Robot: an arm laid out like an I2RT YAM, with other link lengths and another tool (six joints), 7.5 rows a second.
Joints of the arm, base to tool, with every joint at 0 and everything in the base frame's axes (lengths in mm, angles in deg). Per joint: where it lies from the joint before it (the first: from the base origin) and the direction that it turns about. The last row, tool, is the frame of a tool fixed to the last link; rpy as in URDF.
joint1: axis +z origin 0 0 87.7
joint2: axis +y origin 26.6 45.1 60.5
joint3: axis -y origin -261.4 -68.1 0
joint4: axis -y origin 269.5 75.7 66
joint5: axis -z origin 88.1 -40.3 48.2
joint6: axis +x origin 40.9 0 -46.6
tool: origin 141 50 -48 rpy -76.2 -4.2 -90
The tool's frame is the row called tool.
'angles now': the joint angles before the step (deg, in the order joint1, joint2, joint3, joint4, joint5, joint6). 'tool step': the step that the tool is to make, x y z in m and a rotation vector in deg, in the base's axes. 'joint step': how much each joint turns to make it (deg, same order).
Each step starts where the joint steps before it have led.
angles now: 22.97, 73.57, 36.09, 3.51, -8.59, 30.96
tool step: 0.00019, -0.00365, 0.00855, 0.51, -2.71, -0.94
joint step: -0.03, -2.59, -1.87, 1.97, 1.08, 0.00
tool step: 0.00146, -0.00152, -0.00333, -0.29, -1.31, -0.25
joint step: 0.00, 0.09, -1.32, 2.44, 0.62, -0.54
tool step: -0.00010, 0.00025, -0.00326, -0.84, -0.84, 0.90
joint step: 0.00, 0.50, -0.36, 1.12, -0.23, -1.41
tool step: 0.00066, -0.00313, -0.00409, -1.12, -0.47, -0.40
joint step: 0.00, -0.04, -0.50, 0.36, 0.96, -0.86
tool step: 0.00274, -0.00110, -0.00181, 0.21, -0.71, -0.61
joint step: -0.09, 0.42, -0.76, 1.94, 0.49, 0.19
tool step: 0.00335, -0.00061, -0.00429, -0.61, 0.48, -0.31
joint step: -0.09, 1.28, 0.62, -0.04, 0.38, -0.22
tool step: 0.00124, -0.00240, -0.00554, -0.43, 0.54, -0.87
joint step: -0.04, 0.58, -0.24, 0.18, 0.81, 0.26
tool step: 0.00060, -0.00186, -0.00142, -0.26, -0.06, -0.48
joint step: -0.06, -0.07, -0.25, 0.14, 0.50, -0.01
